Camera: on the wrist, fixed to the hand. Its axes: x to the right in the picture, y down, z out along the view.
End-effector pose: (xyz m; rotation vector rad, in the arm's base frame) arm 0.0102 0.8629 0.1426 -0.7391 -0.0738 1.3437
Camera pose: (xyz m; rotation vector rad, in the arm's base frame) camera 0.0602 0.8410 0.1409 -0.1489 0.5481 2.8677
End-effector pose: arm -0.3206 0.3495 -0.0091 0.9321 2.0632 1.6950
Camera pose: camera -0.3487 0.3165 -0.0422 -2.3022 -0.8894 -0.9746
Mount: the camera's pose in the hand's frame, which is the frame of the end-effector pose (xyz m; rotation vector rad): -0.0061 -0.0425 -0.0337 0.3271 -0.3533 1.5692
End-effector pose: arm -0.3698 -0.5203 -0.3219 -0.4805 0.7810 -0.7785
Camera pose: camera -0.4172 -0.5459 -0.3131 0.3413 0.4648 0.6376
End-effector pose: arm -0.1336 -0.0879 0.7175 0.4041 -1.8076 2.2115
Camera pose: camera -0.1141 -0.0467 0.7475 0.4746 1.0128 -1.5932
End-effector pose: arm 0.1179 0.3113 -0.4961 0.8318 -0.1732 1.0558
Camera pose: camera 0.1413 0.3202 -0.5446 1.1589 -1.0960 2.4213
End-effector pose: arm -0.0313 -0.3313 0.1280 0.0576 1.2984 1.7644
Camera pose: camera -0.0183 -0.3590 0.0828 -1.6579 -1.1030 -2.1389
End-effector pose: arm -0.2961 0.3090 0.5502 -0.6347 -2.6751 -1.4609
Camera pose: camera -0.3116 0.2593 0.5337 -2.2306 -1.4117 -0.4194
